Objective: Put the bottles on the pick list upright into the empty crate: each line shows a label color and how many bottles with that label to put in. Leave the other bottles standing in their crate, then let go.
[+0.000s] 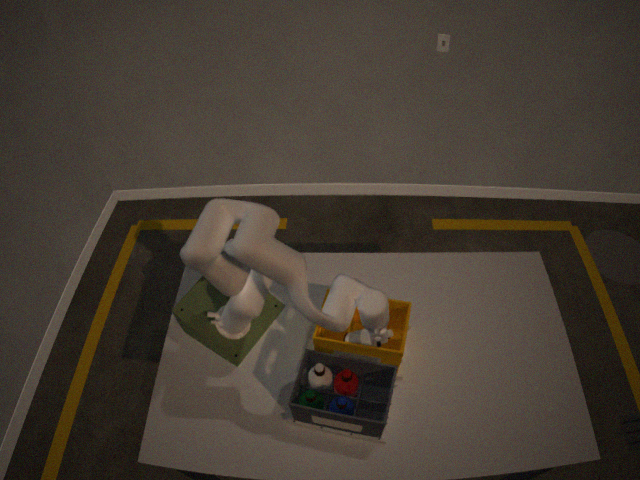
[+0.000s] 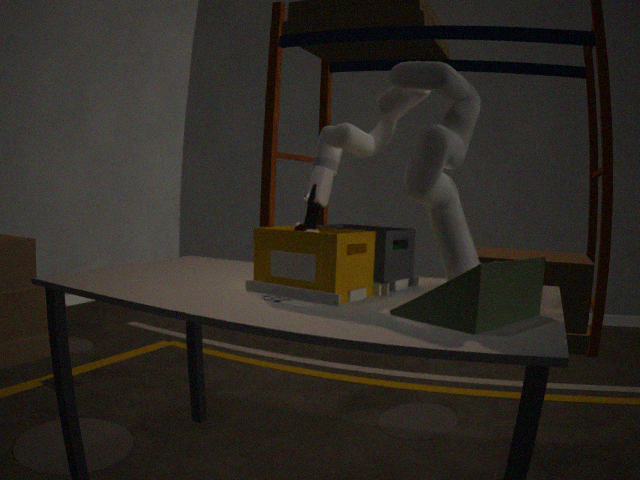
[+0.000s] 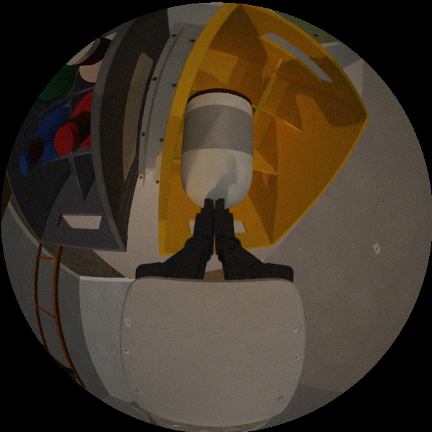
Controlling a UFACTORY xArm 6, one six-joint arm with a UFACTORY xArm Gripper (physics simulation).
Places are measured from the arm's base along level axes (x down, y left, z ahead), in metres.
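Pixels of known places: gripper, fingertip midpoint: [image 2: 309, 228]; arm's base at its link origin: [image 1: 232, 321].
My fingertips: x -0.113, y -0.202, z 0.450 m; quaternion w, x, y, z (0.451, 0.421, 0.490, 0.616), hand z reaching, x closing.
For each thing: its top centre in the pictures, then the offset to it from my fingertips. Level surfaces: height alone.
- white bottle with a grey band, top centre: [image 2: 314, 223] [image 1: 371, 329] dz -0.016, dx -0.016, dy +0.013 m
- yellow crate at its top centre: [image 2: 314, 229] [image 1: 363, 320] dz -0.028, dx -0.002, dy +0.059 m
- grey crate at its top centre: [image 1: 344, 385] [image 2: 362, 227] dz -0.131, dx -0.002, dy -0.146 m
- table at its surface level: dx +0.173 m
A white bottle with a grey band [image 1: 356, 337] [image 3: 217, 130] lies tipped over in the yellow crate [image 1: 330, 345] [image 2: 325, 260] [image 3: 300, 175], its base away from my gripper. My gripper [image 1: 378, 342] [image 2: 311, 226] [image 3: 214, 210] is shut with its fingertips together, holding nothing, at the bottle's shoulder; the fingers hide the neck and cap. The grey crate [image 1: 372, 427] [image 2: 400, 266] [image 3: 112, 237] holds upright bottles: white [image 1: 320, 377] [image 3: 92, 72], red [image 1: 345, 383] [image 3: 67, 139], green [image 1: 311, 398] [image 3: 57, 85] and blue [image 1: 341, 405] [image 3: 52, 130]. I cannot make out a pick list.
The crates stand side by side on the table [image 1: 480, 361] [image 2: 206, 279]. A green wedge-shaped block [image 1: 206, 330] [image 2: 509, 294] is by the arm's base. A tall shelf rack [image 2: 268, 129] stands behind the table.
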